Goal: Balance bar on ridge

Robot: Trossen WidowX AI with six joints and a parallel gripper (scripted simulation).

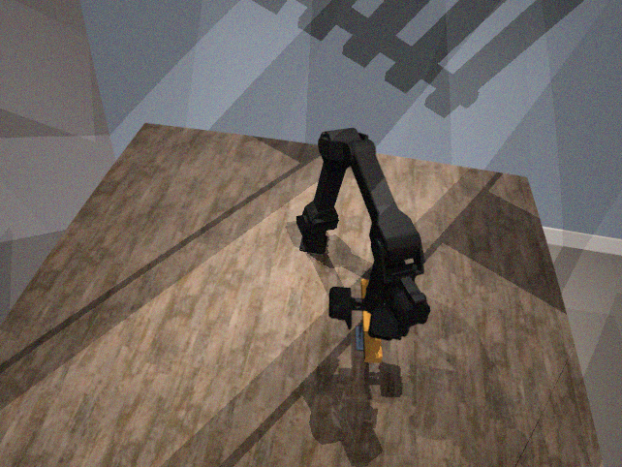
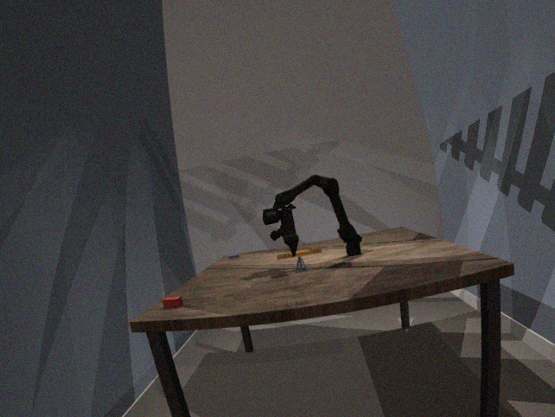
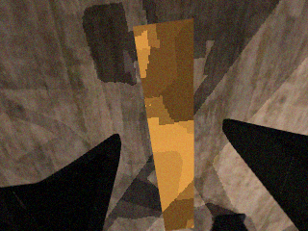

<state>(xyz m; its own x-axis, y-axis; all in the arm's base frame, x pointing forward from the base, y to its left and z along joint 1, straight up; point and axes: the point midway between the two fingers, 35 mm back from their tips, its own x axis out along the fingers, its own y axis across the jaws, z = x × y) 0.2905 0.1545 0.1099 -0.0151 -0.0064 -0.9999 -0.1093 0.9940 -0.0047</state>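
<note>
Now: gripper tip 30 mm past the yellow bar. Round my gripper tip: red block (450 mm ahead, 350 mm to the left, 60 mm below); then blue-violet piece (450 mm ahead, 650 mm to the right, 70 mm below).
</note>
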